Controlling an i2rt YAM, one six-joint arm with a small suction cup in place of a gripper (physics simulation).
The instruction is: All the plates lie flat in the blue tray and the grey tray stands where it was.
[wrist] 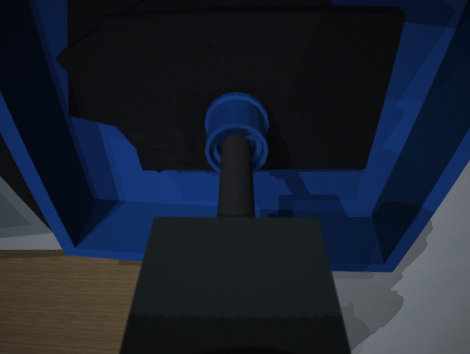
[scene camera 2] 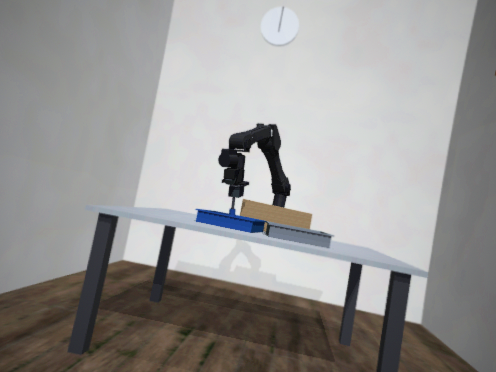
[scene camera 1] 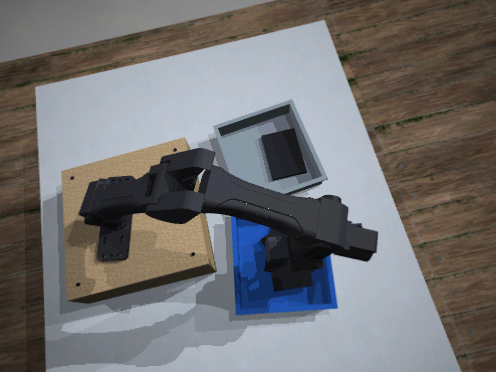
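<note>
A black plate lies flat in the blue tray. My suction cup stands on or just over the middle of this plate, with nothing hanging from it. In the overhead view the arm's wrist hides the cup and most of this plate. A second black plate lies flat in the grey tray, which stands just behind the blue tray.
The arm is mounted on a wooden base block to the left of both trays. The trays sit close together on the pale table. The table's right edge is near the trays.
</note>
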